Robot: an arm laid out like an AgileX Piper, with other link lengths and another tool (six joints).
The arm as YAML. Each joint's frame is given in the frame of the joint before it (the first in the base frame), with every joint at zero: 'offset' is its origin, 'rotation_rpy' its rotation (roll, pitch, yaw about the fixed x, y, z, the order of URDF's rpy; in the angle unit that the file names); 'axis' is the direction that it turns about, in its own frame. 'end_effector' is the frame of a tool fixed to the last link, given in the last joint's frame.
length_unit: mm
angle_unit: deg
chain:
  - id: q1
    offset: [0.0, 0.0, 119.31]
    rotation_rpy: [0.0, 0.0, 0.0]
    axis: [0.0, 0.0, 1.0]
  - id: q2
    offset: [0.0, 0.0, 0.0]
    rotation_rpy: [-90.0, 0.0, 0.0]
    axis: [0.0, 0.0, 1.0]
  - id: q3
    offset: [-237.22, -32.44, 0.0]
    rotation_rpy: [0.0, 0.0, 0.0]
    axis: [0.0, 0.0, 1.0]
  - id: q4
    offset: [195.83, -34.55, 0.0]
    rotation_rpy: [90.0, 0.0, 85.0]
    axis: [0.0, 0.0, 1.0]
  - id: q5
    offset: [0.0, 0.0, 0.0]
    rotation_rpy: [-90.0, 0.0, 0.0]
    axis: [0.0, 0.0, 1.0]
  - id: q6
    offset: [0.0, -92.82, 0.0]
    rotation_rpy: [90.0, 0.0, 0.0]
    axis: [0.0, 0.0, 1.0]
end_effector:
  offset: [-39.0, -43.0, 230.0]
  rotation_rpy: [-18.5, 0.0, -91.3]
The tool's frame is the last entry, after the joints.
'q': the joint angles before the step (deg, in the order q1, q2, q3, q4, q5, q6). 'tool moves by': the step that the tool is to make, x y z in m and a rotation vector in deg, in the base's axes. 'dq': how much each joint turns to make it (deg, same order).
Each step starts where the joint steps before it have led.
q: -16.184, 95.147, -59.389, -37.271, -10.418, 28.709
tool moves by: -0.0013, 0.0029, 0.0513, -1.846, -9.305, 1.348
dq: -1.546, -2.260, 3.517, 10.536, -10.694, -11.620
